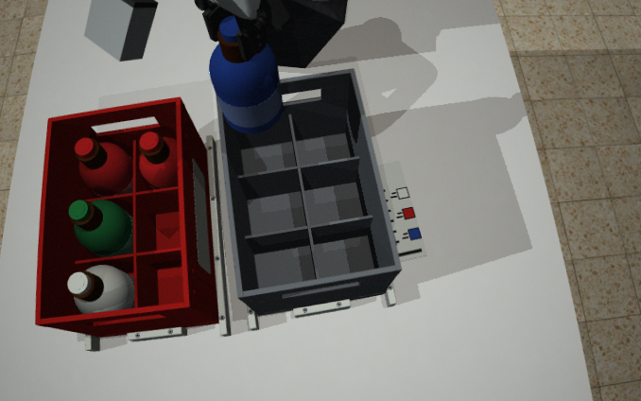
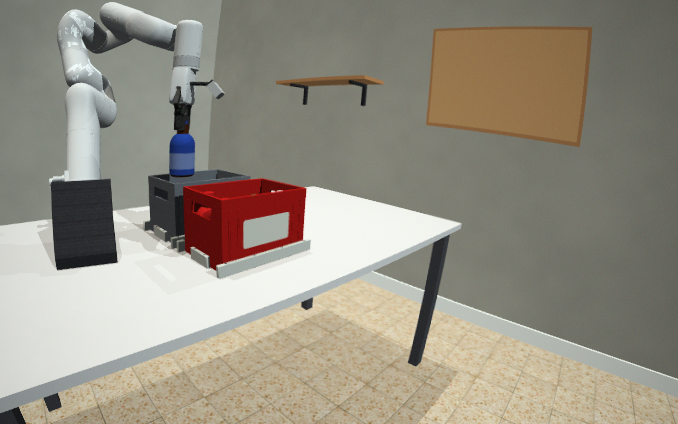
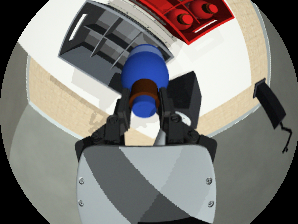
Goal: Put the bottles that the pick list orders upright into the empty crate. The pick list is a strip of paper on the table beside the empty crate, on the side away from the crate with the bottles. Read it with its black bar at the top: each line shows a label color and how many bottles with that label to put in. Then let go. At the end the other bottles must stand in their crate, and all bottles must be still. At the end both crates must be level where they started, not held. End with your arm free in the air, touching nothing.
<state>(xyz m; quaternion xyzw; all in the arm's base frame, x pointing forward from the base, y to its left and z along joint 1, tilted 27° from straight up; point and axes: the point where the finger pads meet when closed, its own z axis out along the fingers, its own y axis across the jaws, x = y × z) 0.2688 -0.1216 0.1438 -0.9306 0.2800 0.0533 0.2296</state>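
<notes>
The blue bottle is 7 cm below my hand. From my hand the other things lie so: grey crate: 25 cm below, 8 cm ahead, 6 cm to the left; then red-label bottle: 25 cm below, 23 cm to the right, 5 cm ahead; then green bottle: 25 cm below, 21 cm to the right, 14 cm ahead.
</notes>
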